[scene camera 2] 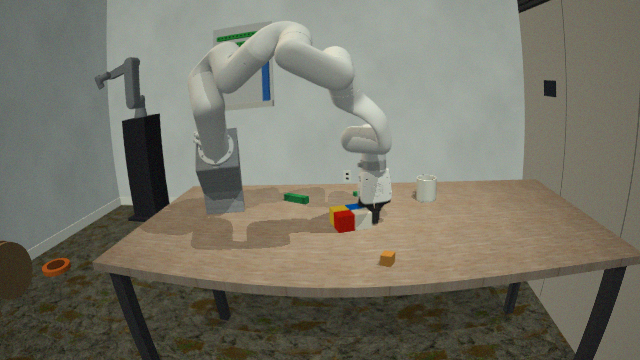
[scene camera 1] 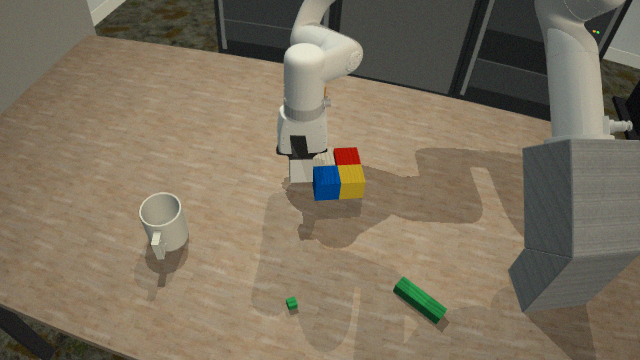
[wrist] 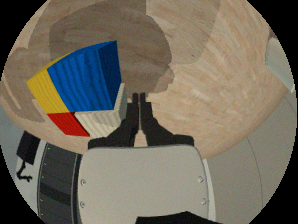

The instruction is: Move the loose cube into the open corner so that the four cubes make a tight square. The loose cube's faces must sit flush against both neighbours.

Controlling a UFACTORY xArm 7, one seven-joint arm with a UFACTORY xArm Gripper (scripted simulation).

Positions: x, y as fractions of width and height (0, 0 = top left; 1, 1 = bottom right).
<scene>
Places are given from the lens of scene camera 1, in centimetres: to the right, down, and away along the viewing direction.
green bar (scene camera 1: 0.65, 0.83): 17, 21, 76
</scene>
